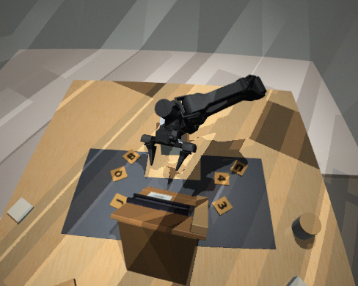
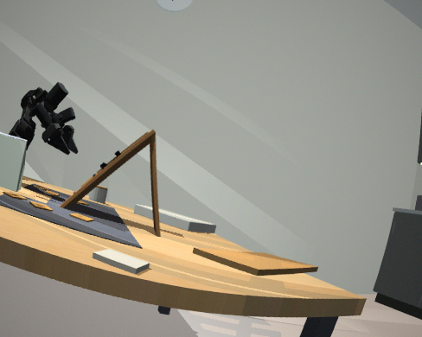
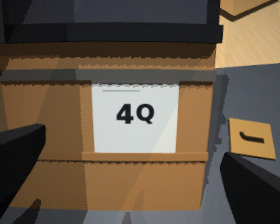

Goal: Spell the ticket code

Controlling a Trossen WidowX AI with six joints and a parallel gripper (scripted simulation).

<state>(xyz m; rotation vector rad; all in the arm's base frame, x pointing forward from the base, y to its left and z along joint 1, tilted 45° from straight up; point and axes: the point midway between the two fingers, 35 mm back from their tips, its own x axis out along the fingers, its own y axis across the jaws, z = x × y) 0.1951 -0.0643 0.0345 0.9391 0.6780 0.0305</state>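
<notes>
The tile marked 4 lies 6 cm behind my gripper tip, 23 cm to the left of it and 16 cm below it. The rest, counted from my gripper tip: q tile (6 cm behind, 20 cm to the right, 16 cm below); dark mat (2 cm behind, 2 cm to the left, 16 cm below); white ticket (7 cm ahead, 1 cm to the right, 7 cm below).
</notes>
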